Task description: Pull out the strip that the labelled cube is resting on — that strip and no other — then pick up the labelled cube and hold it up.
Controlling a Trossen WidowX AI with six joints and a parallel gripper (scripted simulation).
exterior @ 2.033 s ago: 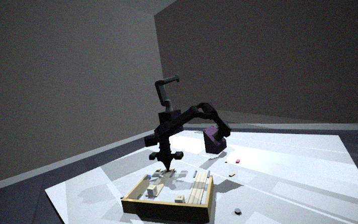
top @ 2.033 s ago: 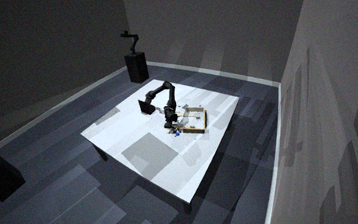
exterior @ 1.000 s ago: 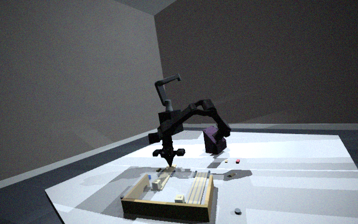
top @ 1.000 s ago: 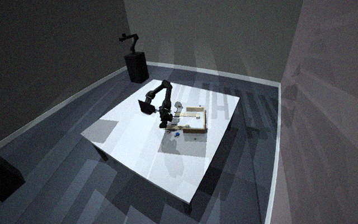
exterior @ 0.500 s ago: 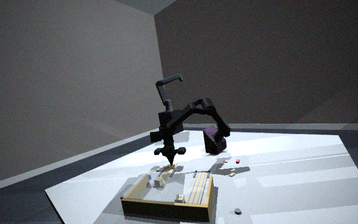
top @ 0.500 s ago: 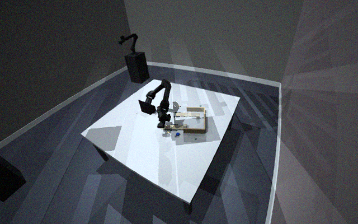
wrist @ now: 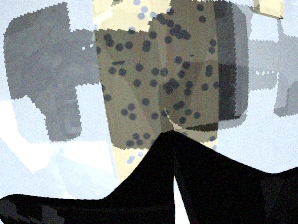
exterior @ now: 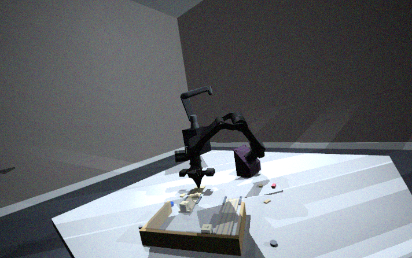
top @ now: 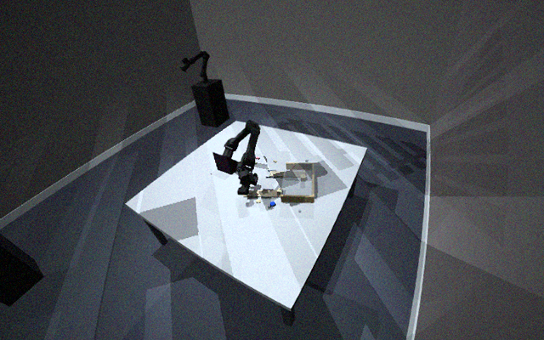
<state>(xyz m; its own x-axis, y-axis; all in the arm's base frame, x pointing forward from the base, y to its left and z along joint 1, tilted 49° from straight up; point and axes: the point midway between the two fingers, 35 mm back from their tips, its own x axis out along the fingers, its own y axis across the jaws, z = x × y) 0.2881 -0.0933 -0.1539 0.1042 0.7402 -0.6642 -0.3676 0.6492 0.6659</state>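
Right now the dotted beige strip is 9 cm ahead of my gripper tip and 4 cm to the left of it. Also, from my gripper tip: grey disc (46 cm to the left, 21 cm ahead).
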